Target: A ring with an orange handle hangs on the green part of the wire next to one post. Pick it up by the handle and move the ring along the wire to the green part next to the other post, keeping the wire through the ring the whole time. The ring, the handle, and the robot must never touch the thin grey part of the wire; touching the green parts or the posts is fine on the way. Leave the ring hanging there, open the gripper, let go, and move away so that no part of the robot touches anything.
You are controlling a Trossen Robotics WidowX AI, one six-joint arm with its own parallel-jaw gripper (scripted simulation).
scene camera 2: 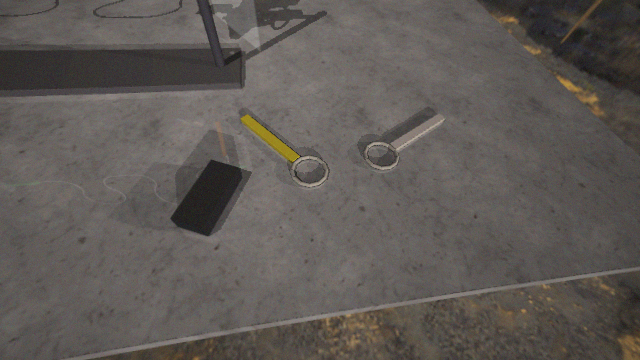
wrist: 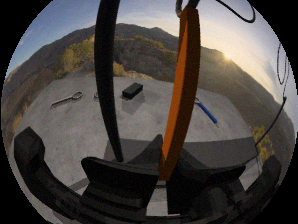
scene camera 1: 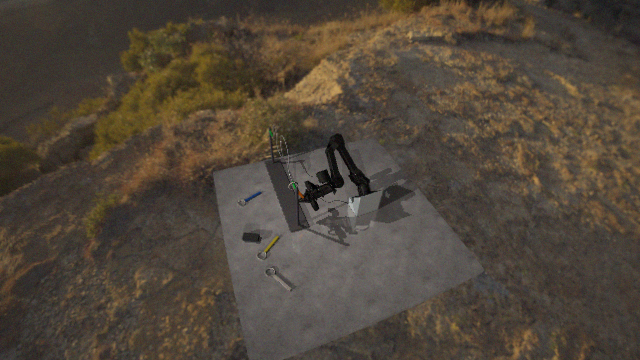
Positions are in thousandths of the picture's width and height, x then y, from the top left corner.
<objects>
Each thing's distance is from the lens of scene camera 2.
pale-handled ring (scene camera 2: 629, 393): 0.43 m
yellow-handled ring (scene camera 2: 427, 393): 0.40 m
black block (scene camera 2: 312, 588): 0.34 m
The marked spots on the yellow-handled ring and the black block are 0.15 m apart.
</objects>
